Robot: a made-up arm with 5 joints.
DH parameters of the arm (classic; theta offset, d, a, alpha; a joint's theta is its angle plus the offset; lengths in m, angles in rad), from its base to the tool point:
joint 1: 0 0.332 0 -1.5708
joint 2: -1.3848 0 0.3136 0
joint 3: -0.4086 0 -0.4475 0
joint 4: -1.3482 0 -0.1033 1.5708
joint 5: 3.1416 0.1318 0 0
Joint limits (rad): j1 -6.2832..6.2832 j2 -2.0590..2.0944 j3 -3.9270..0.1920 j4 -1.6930..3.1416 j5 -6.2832..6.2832
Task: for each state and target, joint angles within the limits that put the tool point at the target. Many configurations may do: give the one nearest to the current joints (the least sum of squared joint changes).
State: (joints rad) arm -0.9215 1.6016 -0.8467 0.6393 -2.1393
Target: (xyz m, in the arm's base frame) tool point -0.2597 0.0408 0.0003
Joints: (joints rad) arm -0.1558 1.7030 -0.3995 0.7940 -2.1393
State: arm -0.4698 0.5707 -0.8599 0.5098 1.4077
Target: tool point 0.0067 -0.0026 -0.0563
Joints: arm -0.3699 0.8309 -0.2381 0.6942 1.4077
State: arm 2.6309 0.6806 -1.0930 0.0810 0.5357
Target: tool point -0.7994 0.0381 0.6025
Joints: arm 3.0940 0.4867 -1.7695 0.0455 0.5357
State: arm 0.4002 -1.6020 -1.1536 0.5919 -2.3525
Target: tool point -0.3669 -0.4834 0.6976
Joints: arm 0.9216 -2.0590 -1.7135 1.4744 -2.3525
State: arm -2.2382 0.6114 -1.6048 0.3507 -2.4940
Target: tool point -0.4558 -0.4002 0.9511
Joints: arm -2.4211 0.0775 -1.9172 0.2550 -2.4940
